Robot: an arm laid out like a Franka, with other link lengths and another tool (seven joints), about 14 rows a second.
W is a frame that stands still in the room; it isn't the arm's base.
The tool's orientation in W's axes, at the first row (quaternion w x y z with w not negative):
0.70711, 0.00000, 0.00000, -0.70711
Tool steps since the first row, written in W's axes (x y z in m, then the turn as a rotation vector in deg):
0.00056, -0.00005, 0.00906, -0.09, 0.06, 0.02
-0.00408, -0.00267, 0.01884, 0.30, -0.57, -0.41
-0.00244, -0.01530, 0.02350, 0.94, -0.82, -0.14
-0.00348, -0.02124, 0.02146, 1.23, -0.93, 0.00
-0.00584, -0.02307, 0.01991, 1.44, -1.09, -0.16
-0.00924, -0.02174, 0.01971, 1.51, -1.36, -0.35
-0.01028, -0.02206, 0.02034, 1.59, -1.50, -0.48
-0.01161, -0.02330, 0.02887, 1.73, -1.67, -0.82
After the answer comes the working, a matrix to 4 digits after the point.
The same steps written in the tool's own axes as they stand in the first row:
0.00005, 0.00056, 0.00906, -0.06, -0.09, 0.02
0.00267, -0.00408, 0.01884, 0.57, 0.30, -0.41
0.01530, -0.00244, 0.02350, 0.82, 0.94, -0.14
0.02124, -0.00348, 0.02146, 0.93, 1.23, 0.00
0.02307, -0.00584, 0.01991, 1.09, 1.44, -0.16
0.02174, -0.00924, 0.01971, 1.36, 1.51, -0.35
0.02206, -0.01028, 0.02034, 1.50, 1.59, -0.48
0.02330, -0.01161, 0.02887, 1.67, 1.73, -0.82

The tool's axes in the first row as the columns of a matrix, in W's axes (rounded; the answer above uses it unrounded):
0.0000, 1.0000, 0.0000
-1.0000, 0.0000, 0.0000
0.0000, 0.0000, 1.0000

